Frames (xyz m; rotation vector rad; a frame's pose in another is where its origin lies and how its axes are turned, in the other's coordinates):
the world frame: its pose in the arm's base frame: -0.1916 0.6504 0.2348 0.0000 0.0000 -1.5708
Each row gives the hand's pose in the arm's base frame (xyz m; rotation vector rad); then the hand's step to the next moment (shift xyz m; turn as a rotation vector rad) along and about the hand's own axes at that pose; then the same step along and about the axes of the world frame.
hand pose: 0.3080 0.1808 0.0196 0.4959 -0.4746 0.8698
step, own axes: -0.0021 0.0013 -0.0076 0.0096 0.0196 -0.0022
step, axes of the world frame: -0.0039 -0.0008 -0.0069 -0.0178 -0.0101 0.0080
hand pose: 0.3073 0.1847 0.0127 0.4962 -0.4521 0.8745
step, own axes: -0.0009 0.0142 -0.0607 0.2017 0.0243 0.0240
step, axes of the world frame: -0.0424 -0.0017 -0.0457 -0.1216 0.0897 0.1379
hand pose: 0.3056 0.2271 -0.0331 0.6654 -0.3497 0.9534
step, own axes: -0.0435 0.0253 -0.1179 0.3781 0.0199 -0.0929
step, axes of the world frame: -0.0606 -0.0461 -0.1031 -0.3088 0.1883 0.1455
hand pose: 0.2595 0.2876 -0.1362 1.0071 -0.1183 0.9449
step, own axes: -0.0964 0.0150 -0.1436 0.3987 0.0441 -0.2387
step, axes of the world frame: -0.0525 -0.1161 -0.1179 -0.4372 0.1368 0.0897
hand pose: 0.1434 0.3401 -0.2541 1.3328 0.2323 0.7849
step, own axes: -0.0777 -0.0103 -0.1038 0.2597 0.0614 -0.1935
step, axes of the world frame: -0.0317 -0.1122 -0.0577 -0.3153 0.0550 0.0789
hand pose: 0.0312 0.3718 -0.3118 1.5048 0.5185 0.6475
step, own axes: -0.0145 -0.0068 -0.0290 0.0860 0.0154 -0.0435
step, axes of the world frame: -0.0118 -0.0298 -0.0084 -0.0895 0.0325 0.0215
